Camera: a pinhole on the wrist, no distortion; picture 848 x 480 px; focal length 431.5 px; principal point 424.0 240.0 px. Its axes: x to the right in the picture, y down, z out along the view. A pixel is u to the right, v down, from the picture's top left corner.
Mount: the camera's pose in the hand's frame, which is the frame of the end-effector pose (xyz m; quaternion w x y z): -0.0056 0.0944 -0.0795 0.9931 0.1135 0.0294 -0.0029
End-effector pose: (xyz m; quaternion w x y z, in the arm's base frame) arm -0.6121 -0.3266 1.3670 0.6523 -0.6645 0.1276 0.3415
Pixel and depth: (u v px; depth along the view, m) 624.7 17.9 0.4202
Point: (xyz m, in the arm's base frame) -0.4047 0.0127 1.4232
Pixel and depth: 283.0 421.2 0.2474
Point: -0.8044 -0.1818 1.3179
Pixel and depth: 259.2 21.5 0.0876
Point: -0.6561 -0.3420 1.3637
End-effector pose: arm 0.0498 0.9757 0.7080 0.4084 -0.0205 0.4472 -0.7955
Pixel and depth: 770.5 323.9 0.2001
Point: 0.0394 0.7615 0.6575
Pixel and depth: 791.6 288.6 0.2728
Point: -0.0006 0.6725 0.6887
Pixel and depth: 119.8 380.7 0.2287
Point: 0.2914 0.9292 0.7761
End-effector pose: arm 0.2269 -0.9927 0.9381 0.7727 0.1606 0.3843 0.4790
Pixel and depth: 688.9 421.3 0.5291
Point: 0.5434 -0.5389 1.2058
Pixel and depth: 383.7 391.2 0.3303
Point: 0.3428 -0.9092 1.2029
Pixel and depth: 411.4 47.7 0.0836
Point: 0.1970 -0.9774 0.9597
